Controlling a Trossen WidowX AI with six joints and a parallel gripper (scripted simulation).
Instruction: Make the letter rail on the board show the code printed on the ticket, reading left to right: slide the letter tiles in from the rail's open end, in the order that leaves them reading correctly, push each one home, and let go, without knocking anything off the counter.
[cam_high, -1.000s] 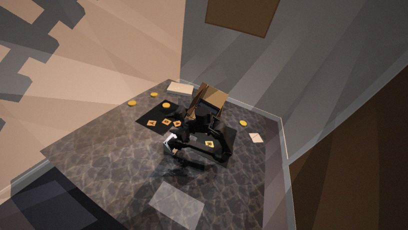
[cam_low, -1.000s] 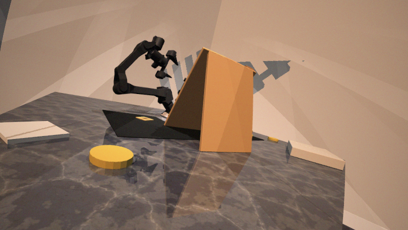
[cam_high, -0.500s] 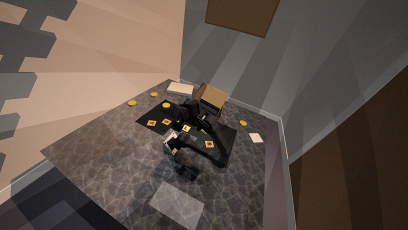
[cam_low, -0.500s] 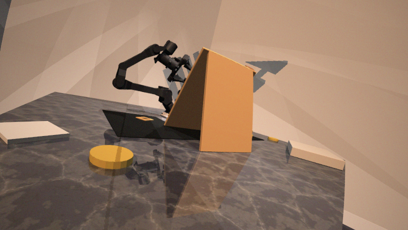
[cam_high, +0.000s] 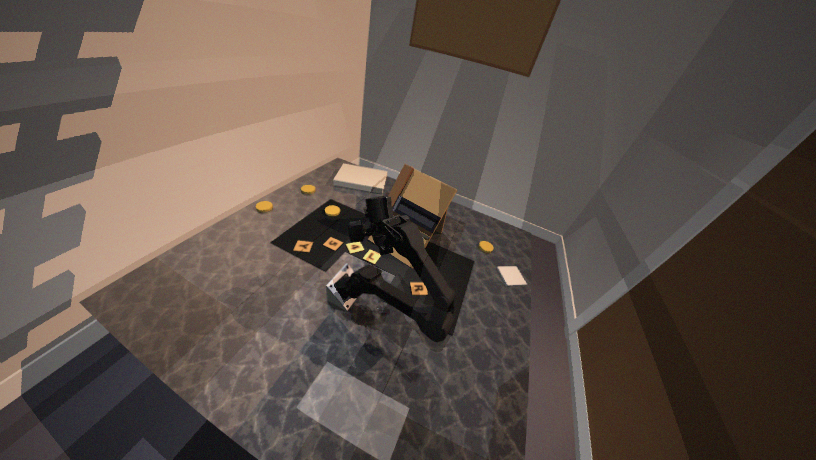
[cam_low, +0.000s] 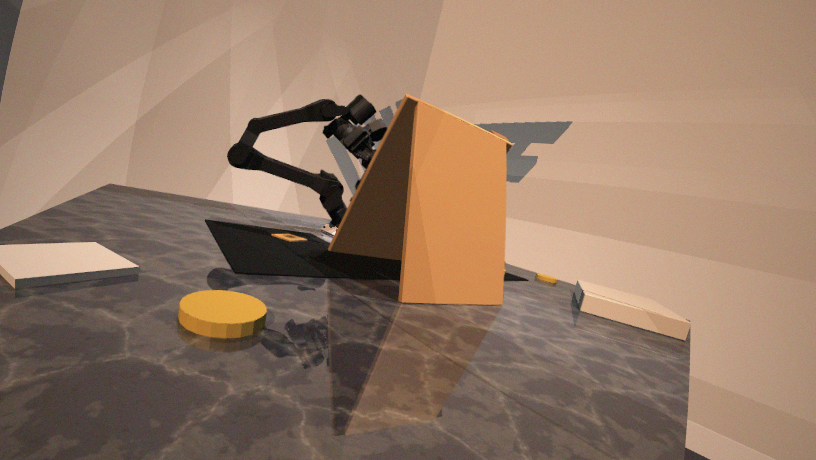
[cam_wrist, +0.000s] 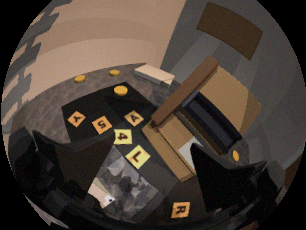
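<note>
My gripper tip is now 14 cm short of the white ticket, 9 cm to the left of it and 12 cm above it. Round my gripper tip: black mat: 3 cm ahead, 1 cm to the left, 20 cm below; pale flat box: 49 cm ahead, 41 cm to the left, 18 cm below; pale card: 30 cm ahead, 53 cm to the right, 20 cm below.
</note>
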